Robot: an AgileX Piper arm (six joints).
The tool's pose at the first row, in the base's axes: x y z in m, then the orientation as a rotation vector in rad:
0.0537 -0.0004 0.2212 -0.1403 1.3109 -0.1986
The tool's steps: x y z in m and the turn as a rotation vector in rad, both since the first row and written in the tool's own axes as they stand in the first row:
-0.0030 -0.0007 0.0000 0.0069 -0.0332 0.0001
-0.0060 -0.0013 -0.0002 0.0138 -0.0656 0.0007
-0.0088 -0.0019 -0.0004 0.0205 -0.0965 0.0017
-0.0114 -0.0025 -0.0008 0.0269 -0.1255 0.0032
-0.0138 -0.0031 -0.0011 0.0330 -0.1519 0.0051
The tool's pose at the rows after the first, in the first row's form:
0.0529 -0.0004 0.2242 -0.1371 1.2771 -0.1999
0.0520 -0.0003 0.2271 -0.1336 1.2441 -0.2009
0.0510 -0.0003 0.2298 -0.1298 1.2126 -0.2014
0.0500 -0.0003 0.2323 -0.1258 1.1831 -0.2015
0.0491 -0.0003 0.2346 -0.1216 1.1562 -0.2013

